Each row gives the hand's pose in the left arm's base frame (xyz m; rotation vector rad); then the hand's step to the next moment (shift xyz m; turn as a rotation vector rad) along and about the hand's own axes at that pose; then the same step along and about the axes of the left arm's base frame.
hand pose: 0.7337 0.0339 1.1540 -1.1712 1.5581 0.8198
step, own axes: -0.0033 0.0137 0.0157 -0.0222 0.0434 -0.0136
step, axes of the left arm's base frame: -0.0081 0.0194 -0.0019 -0.0443 0.0073 0.0234
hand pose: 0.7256 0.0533 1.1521 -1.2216 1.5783 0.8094
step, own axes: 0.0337 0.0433 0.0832 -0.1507 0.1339 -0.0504
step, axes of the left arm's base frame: -0.0198 0.0760 -0.0613 -0.1347 0.0422 0.1525
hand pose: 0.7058 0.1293 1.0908 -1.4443 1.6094 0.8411
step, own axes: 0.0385 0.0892 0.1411 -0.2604 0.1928 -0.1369
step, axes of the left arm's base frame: -0.0715 0.1176 -0.1020 -0.2009 0.0243 0.2877
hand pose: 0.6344 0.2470 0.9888 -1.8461 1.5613 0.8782
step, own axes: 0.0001 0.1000 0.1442 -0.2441 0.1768 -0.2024
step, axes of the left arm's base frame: -0.1166 0.0944 -0.0911 -0.1753 -0.0335 0.3162
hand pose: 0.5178 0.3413 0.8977 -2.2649 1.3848 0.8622
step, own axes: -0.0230 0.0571 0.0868 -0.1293 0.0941 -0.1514
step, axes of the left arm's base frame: -0.0858 0.0391 -0.0493 -0.0793 -0.0434 0.2008
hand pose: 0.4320 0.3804 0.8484 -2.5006 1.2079 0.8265
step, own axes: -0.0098 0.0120 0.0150 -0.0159 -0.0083 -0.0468
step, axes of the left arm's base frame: -0.0200 0.0054 -0.0061 0.0165 -0.0053 0.0470
